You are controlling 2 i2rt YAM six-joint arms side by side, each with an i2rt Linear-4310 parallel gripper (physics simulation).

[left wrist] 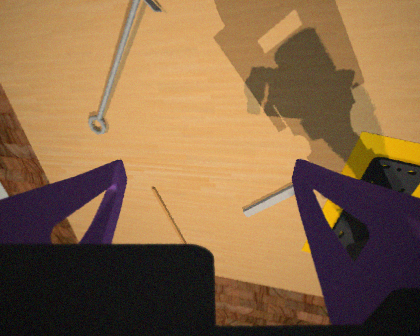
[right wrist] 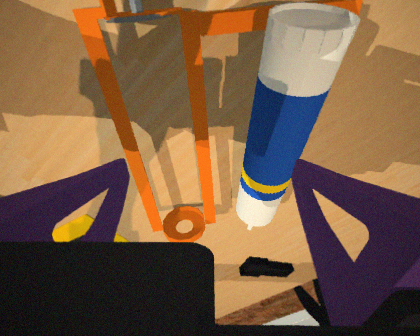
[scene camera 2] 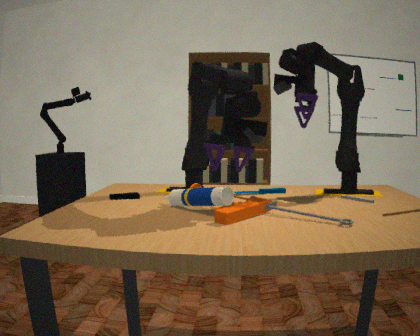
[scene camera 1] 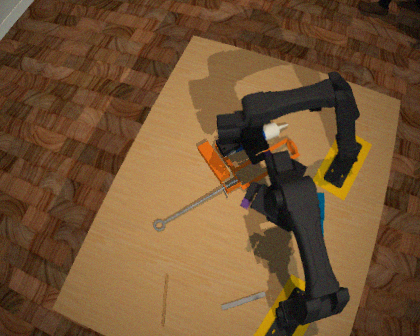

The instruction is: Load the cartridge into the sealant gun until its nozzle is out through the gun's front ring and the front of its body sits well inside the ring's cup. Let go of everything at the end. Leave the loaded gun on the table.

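Places are measured from the left arm's base along level axes (x left, y back, z up), in millimetres.
Where they show: left gripper, fingertip midpoint: point(left wrist: 209, 169) point(scene camera 2: 304, 123) point(scene camera 1: 261, 211); right gripper, fingertip midpoint: point(right wrist: 210, 168) point(scene camera 2: 226, 171); left arm's base, origin of the base link: point(scene camera 2: 348, 192) point(scene camera 1: 288, 319); right arm's base, origin of the base link: point(scene camera 1: 343, 162).
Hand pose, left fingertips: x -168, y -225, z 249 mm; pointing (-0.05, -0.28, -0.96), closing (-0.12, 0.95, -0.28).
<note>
Each offset is from my left fingertips to the top centre of the thing. "*": to the spot under its first point.
The sealant gun point(scene camera 1: 212, 160) point(scene camera 2: 242, 211) point(right wrist: 197, 100) lies on the table, with its pull rod @[dy -208, dx -14, dz -223 mm] point(scene camera 1: 195, 203) point(scene camera 2: 310, 214) point(left wrist: 114, 70) reaching out behind. The blue and white cartridge @[dy -174, dx -304, dz -168 mm] point(scene camera 1: 271, 131) point(scene camera 2: 200, 197) point(right wrist: 285, 125) lies outside the gun's rails, beside them, nozzle toward the front-ring end. In the right wrist view its rear end overlaps the orange rear bar. The front ring @[* dy -32, dx -332, dz -221 mm] point(right wrist: 170, 225) is empty. My right gripper point(scene camera 2: 229, 170) point(right wrist: 210, 168) is open above the cartridge and gun, touching neither. My left gripper point(scene camera 2: 304, 125) point(left wrist: 209, 169) is open and empty, high above the table.
A blue tool @[dy +150, dx -164, dz -233 mm] point(scene camera 1: 321, 210) point(scene camera 2: 272, 190) lies near the arm bases. A grey bar @[dy +77, dx +188, dz -240 mm] point(scene camera 1: 243, 300) point(left wrist: 267, 201) and a thin brown stick @[dy -124, dx +316, dz -242 mm] point(scene camera 1: 165, 300) point(left wrist: 169, 215) lie apart from the gun. A black object @[dy -81, dx -581, dz -234 mm] point(scene camera 2: 124, 195) point(right wrist: 266, 267) lies beyond the cartridge's nozzle.
</note>
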